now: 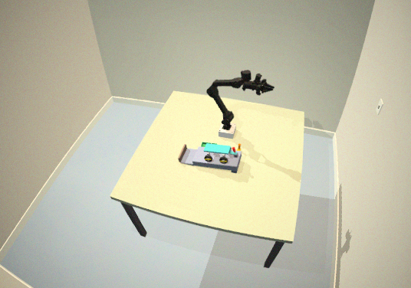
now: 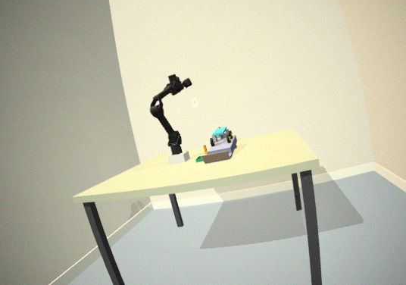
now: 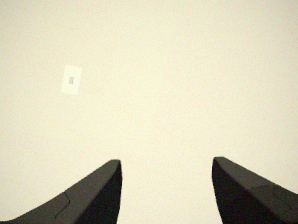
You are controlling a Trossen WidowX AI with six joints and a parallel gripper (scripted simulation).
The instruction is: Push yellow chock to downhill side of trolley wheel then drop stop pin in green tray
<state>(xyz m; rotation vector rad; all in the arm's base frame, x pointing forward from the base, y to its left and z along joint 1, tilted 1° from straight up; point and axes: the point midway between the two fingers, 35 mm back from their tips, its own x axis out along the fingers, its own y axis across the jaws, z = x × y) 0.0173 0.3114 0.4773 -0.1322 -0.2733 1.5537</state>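
Right now my gripper tip is 52 cm above the yellow chock, 18 cm to the left of it and 15 cm short of it. Also, from my gripper tip: grey ramp 50 cm below, 30 cm ahead, 29 cm to the right; red-headed stop pin 41 cm below, 27 cm ahead, 17 cm to the right; teal trolley 43 cm below, 30 cm ahead, 28 cm to the right.
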